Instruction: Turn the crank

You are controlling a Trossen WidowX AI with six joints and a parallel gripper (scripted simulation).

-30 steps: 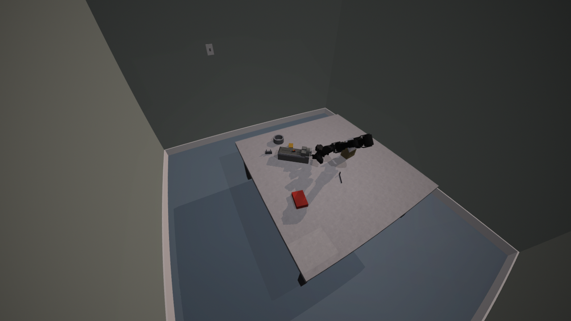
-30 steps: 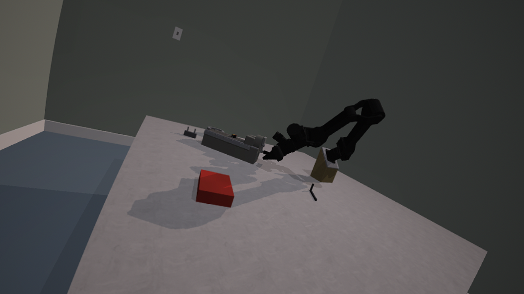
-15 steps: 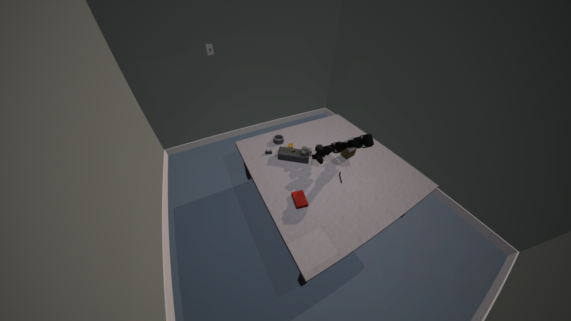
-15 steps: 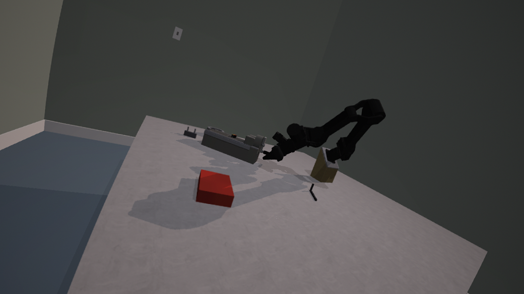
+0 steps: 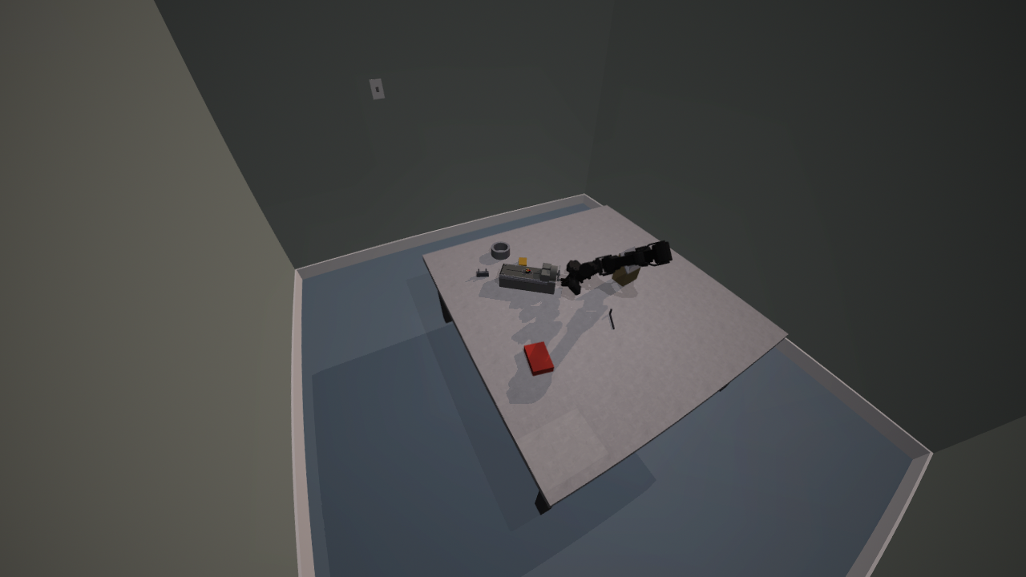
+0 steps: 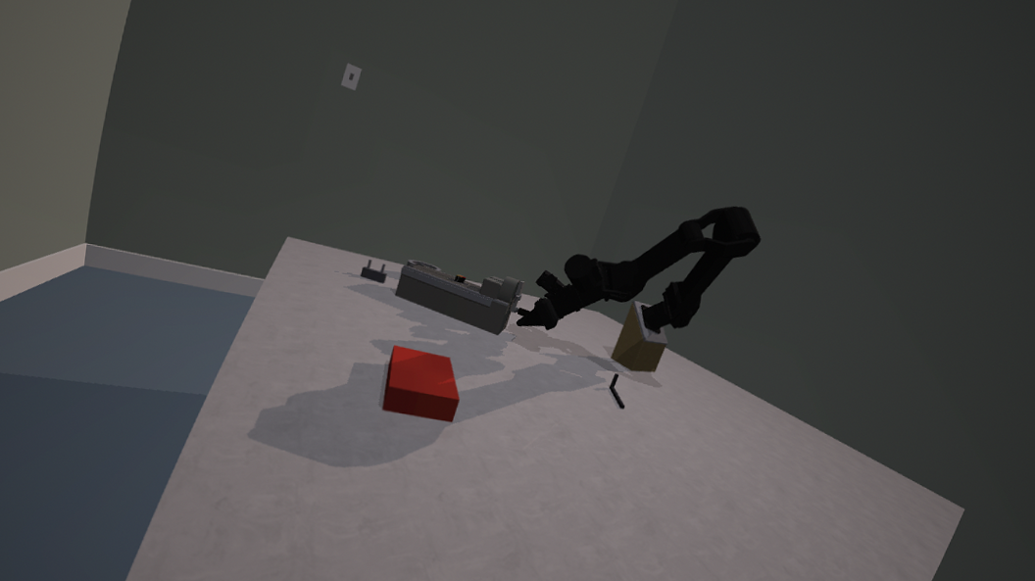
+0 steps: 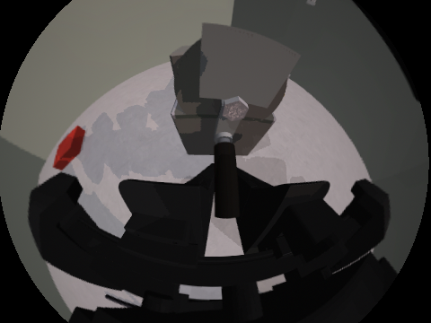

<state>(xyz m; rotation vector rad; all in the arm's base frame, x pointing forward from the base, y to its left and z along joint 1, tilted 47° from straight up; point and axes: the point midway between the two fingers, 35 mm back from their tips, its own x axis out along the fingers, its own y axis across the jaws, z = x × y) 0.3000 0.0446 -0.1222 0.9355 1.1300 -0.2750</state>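
The black crank handle lies 3 cm above my gripper tip, 1 cm to the left of it and 1 cm behind it. Round my gripper tip: yellow block: 24 cm to the right, 8 cm ahead, 2 cm below; then red pointer: 13 cm ahead, 10 cm to the right, 5 cm above; then black bent key: 25 cm to the left, 10 cm behind, 2 cm below.
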